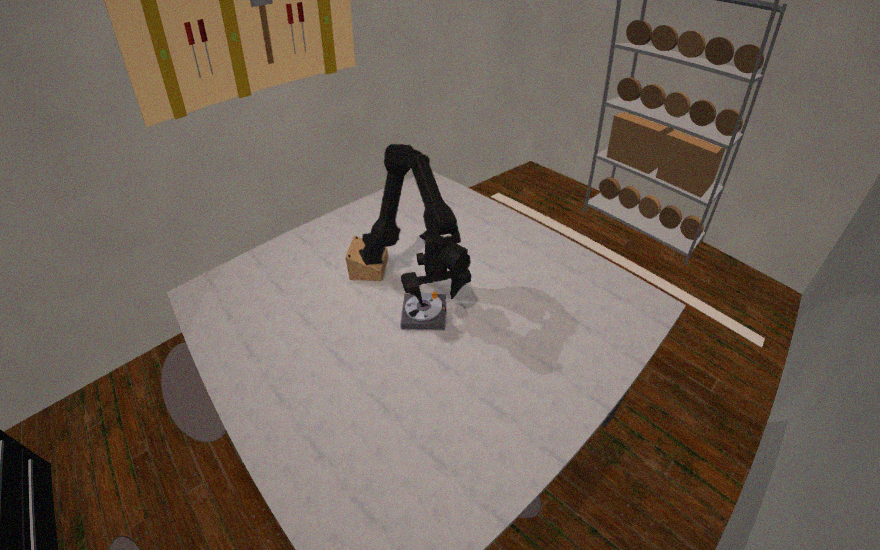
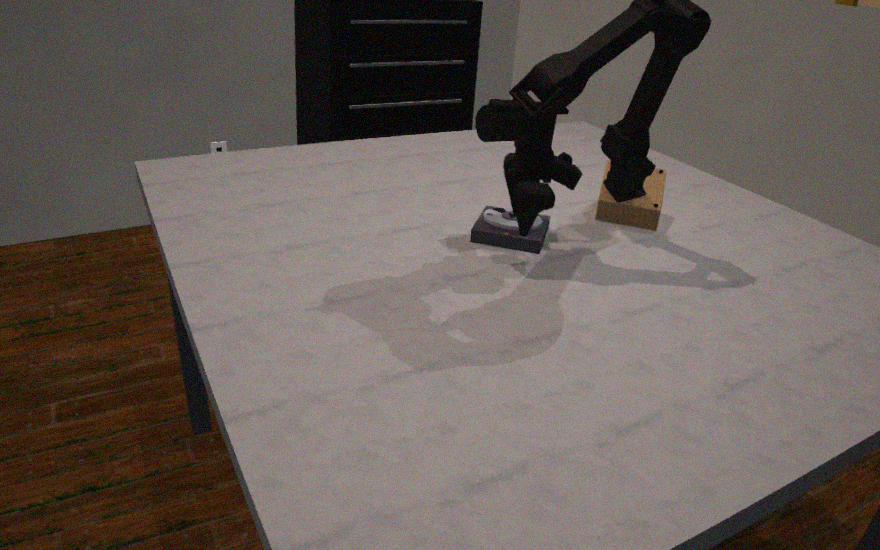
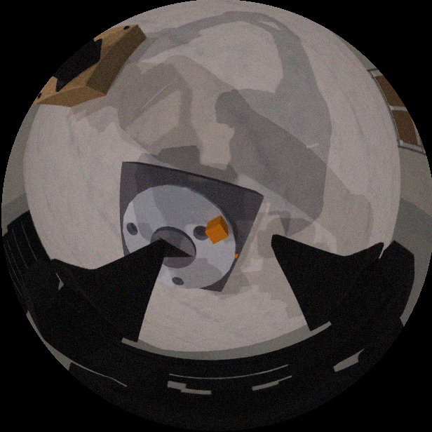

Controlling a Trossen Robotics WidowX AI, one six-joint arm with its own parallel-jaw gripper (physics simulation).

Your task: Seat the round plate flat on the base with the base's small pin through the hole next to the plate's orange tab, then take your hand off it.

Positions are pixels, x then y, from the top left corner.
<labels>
gripper: image 1; image 2 519,224; image 3
same spot on gripper: [image 1: 455,285] = [image 3: 310,313]
</labels>
